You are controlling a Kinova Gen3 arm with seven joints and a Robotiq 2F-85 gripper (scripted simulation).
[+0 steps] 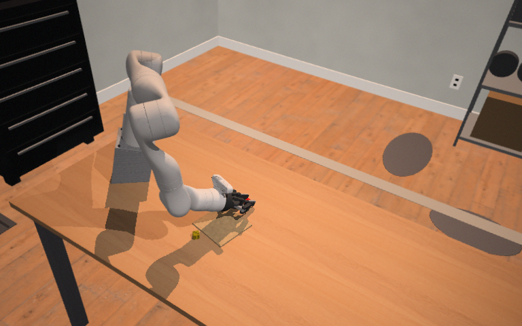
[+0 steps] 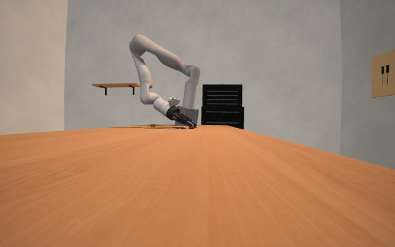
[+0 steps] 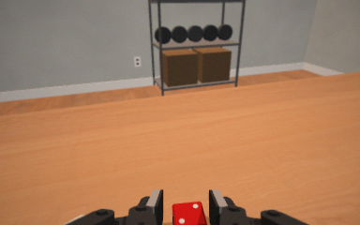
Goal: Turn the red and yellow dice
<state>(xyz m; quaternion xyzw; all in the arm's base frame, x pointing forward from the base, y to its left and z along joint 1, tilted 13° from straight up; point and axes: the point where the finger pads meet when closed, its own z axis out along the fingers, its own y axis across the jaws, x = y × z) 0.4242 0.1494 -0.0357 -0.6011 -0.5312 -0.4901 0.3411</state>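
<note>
Now: hand 1 cm above the red die. From my hand the other things lie so: white die 7 cm behind, 1 cm below; yellow die 2 cm behind, 23 cm to the right, 1 cm below; tan mat 1 cm ahead, 13 cm to the right, 2 cm below.
</note>
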